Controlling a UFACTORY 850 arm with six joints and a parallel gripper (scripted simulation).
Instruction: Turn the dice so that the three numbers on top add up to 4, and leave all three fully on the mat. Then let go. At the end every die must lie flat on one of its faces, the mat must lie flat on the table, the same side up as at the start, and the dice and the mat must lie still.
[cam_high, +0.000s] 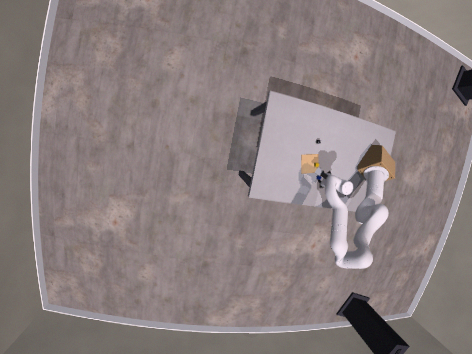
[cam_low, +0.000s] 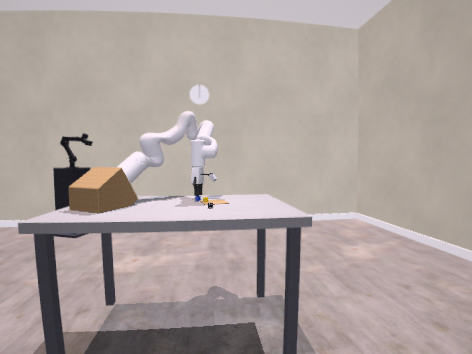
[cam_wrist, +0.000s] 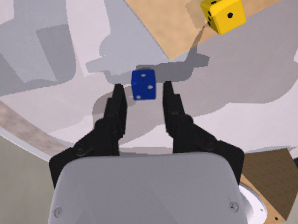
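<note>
The blue die is 40 mm below my hand. The rest, counted from my hand: yellow die (70 mm to the right, 70 mm ahead, 30 mm below); tan mat (110 mm ahead, 50 mm to the right, 50 mm below); black die (230 mm to the right, 140 mm ahead, 40 mm below).
</note>
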